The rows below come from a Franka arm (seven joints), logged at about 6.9 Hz.
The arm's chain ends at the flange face. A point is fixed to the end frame.
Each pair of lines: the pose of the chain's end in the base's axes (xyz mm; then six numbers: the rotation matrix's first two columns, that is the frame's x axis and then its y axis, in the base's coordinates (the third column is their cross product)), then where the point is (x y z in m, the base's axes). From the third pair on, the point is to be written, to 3 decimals.
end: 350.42, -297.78, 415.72, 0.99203, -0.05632, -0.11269, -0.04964, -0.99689, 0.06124
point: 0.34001 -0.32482 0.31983
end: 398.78, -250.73, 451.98, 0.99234, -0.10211, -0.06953, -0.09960, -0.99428, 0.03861
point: 0.39147 -0.27548 0.35518
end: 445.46, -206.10, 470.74, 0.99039, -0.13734, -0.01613, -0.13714, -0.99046, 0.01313
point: 0.443 -0.229 0.373
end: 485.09, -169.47, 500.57, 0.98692, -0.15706, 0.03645, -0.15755, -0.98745, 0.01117
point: 0.487 -0.193 0.403
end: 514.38, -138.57, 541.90, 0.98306, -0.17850, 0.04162, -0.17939, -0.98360, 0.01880
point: 0.516 -0.163 0.445
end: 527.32, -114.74, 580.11, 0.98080, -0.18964, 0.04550, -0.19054, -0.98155, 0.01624
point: 0.529 -0.139 0.483
